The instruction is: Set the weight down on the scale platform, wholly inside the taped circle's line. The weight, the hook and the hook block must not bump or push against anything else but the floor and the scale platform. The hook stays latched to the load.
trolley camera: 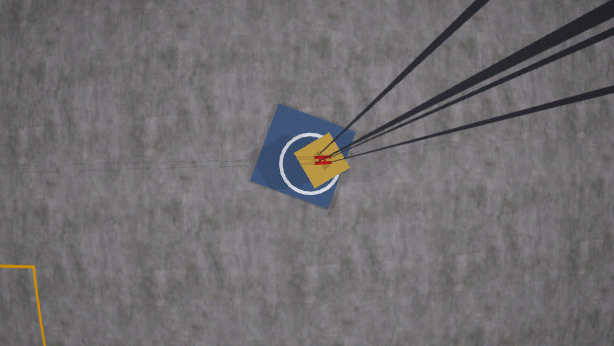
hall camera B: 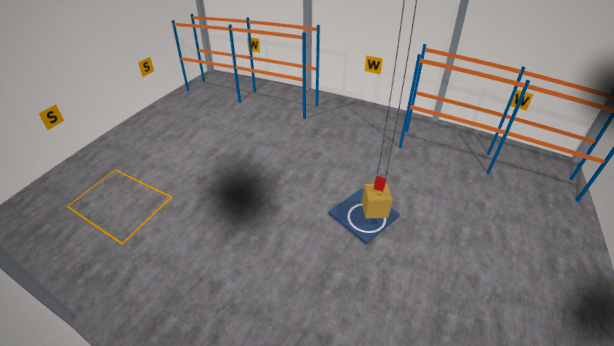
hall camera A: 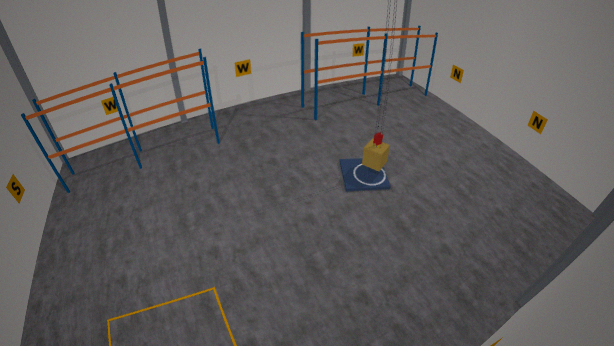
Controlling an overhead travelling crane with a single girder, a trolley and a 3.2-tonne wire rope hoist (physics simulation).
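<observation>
The weight, a yellow block (hall camera A: 375,155) (hall camera B: 377,202) (trolley camera: 315,172), hangs a little above the blue scale platform (hall camera A: 352,184) (hall camera B: 340,213) (trolley camera: 273,120). In the trolley camera view it covers the right part of the white taped circle (hall camera A: 355,179) (hall camera B: 349,222) (trolley camera: 281,167), and its right corner reaches past the line. The red hook block (hall camera A: 378,138) (hall camera B: 380,183) (trolley camera: 323,160) is right above the weight on its ropes. The hook, my gripper (hall camera A: 377,144) (hall camera B: 379,192), is small and partly hidden under the block; it is latched to the weight.
One blue and orange rack (hall camera A: 316,80) (hall camera B: 507,127) stands near the W wall, behind the platform. Another rack (hall camera A: 126,115) (hall camera B: 304,75) stands farther off along that wall. A yellow outlined rectangle (hall camera A: 161,304) (hall camera B: 144,183) (trolley camera: 39,305) is marked on the floor. Dark smudges blur parts of the hall camera B view.
</observation>
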